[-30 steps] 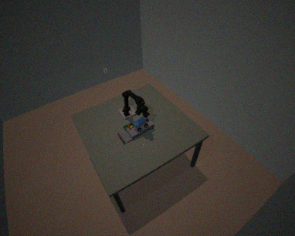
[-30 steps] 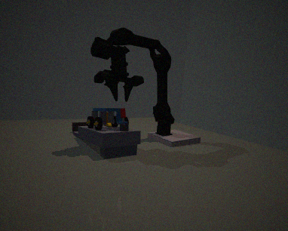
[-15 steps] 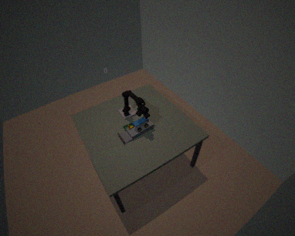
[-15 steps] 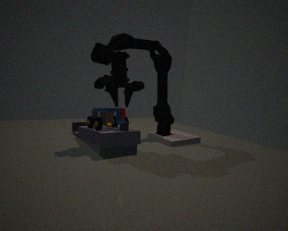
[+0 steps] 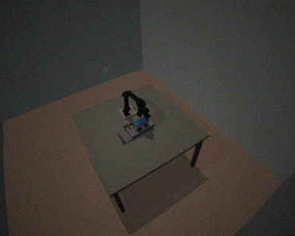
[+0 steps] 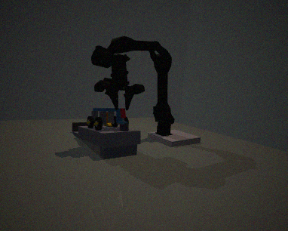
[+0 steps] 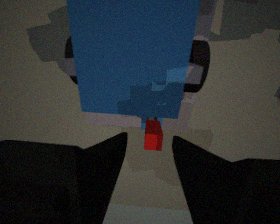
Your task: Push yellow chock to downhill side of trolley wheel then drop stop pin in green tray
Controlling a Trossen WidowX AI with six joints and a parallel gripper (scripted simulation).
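The red-headed stop pin lies 30 mm below my gripper tip and 10 mm to the left of it. Round my gripper tip: yellow chock (190 mm to the right, 80 mm below, 30 mm behind); grey ramp (110 mm below, 100 mm to the right, 20 mm ahead); blue trolley (90 mm to the right, 50 mm below, 20 mm ahead).
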